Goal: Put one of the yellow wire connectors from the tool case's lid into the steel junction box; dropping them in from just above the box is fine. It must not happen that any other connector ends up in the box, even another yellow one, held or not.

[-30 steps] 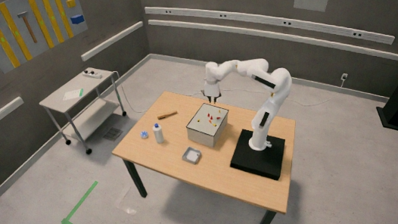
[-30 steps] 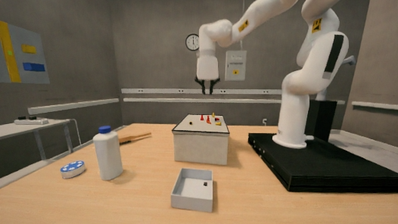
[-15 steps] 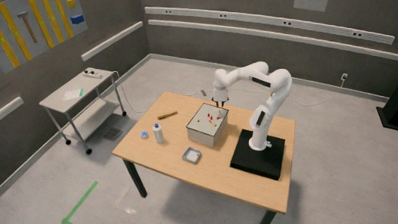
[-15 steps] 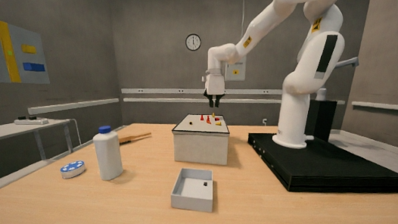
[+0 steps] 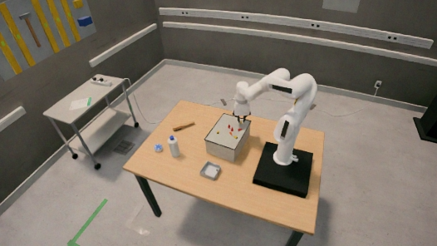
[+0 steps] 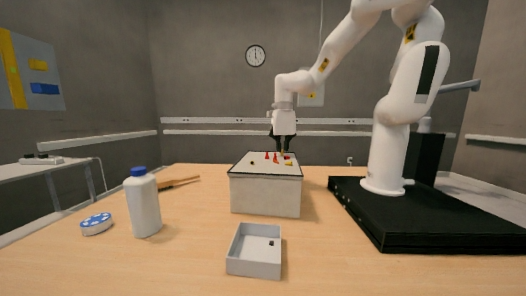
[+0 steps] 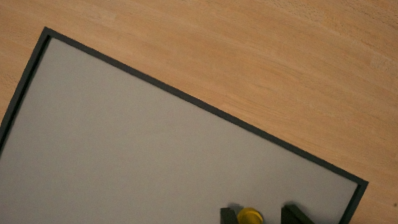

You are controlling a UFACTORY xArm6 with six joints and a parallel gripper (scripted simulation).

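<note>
Right now the yellow wire connector is 3 cm below my hand. Also, from my hand: tool case 9 cm to the left, 7 cm below, 6 cm ahead; then white bottle 37 cm ahead, 32 cm to the left, 9 cm below.
</note>
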